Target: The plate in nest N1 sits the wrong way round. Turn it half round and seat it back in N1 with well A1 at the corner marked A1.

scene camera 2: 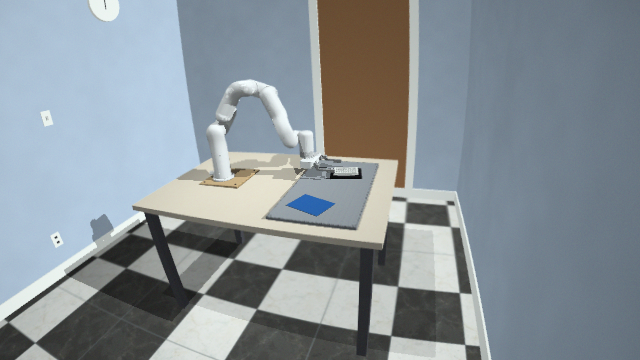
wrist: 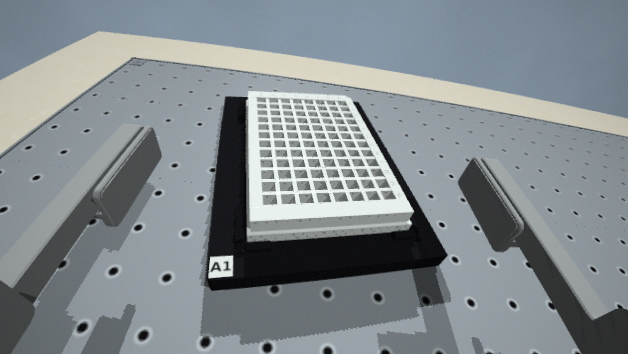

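Note:
A white multi-well plate (scene camera 2: 346, 171) (wrist: 320, 150) lies in the black nest (scene camera 2: 356, 176) (wrist: 325, 261). A white label (wrist: 221, 266) reading A1 is on the nest's near left corner in the wrist view. The plate's far right corner looks cut off there; any lettering on the plate is too small to read. My gripper (scene camera 2: 334, 166) (wrist: 309, 190) is open and empty. Its fingers point toward the plate, one to the left and one to the right of it in the wrist view, with a gap on both sides and no contact visible.
The nest stands on a grey perforated board (scene camera 2: 345, 197) (wrist: 165, 255) on the beige table (scene camera 2: 215, 200). A blue square (scene camera 2: 310, 205) lies on the board's near part in the scene view. The arm's base stands on a wooden plate (scene camera 2: 245, 177) at the left.

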